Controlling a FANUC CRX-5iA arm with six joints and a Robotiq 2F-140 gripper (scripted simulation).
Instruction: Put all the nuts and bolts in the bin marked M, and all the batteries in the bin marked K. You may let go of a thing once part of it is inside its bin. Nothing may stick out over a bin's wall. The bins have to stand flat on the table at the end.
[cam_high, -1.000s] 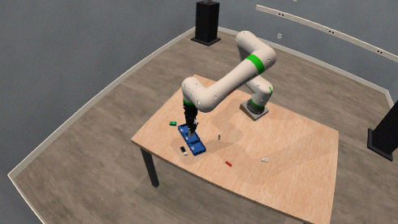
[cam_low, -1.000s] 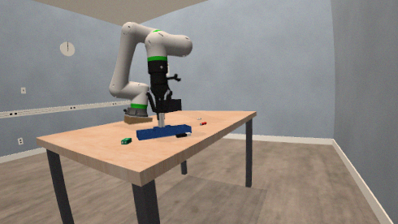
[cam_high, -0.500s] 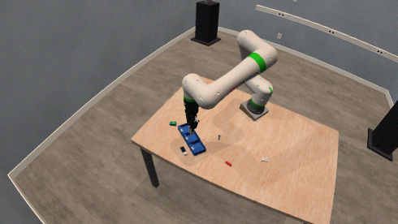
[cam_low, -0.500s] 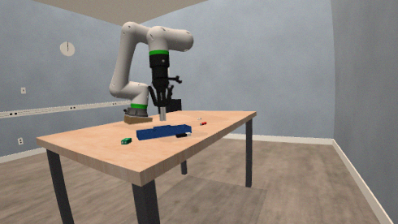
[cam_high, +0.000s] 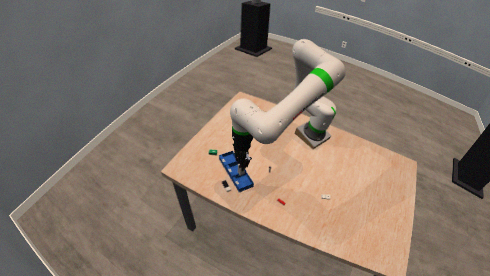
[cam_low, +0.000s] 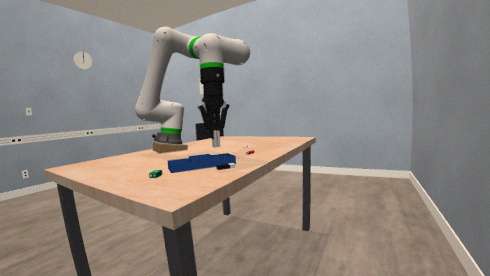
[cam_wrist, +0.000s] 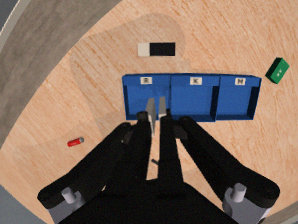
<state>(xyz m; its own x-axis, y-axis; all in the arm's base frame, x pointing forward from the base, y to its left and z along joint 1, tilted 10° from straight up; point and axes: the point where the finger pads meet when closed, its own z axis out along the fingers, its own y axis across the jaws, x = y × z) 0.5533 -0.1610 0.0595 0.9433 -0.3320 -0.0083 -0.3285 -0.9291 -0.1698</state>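
Right now the small dark bolt is 160 mm behind my hand, 80 mm to the left of it and 100 mm below it. The rest, counted from my hand: red battery 20 mm behind, 240 mm to the left, 100 mm below; then green battery 50 mm behind, 250 mm to the right, 90 mm below; then joined blue bins 30 mm behind, 60 mm to the right, 80 mm below.
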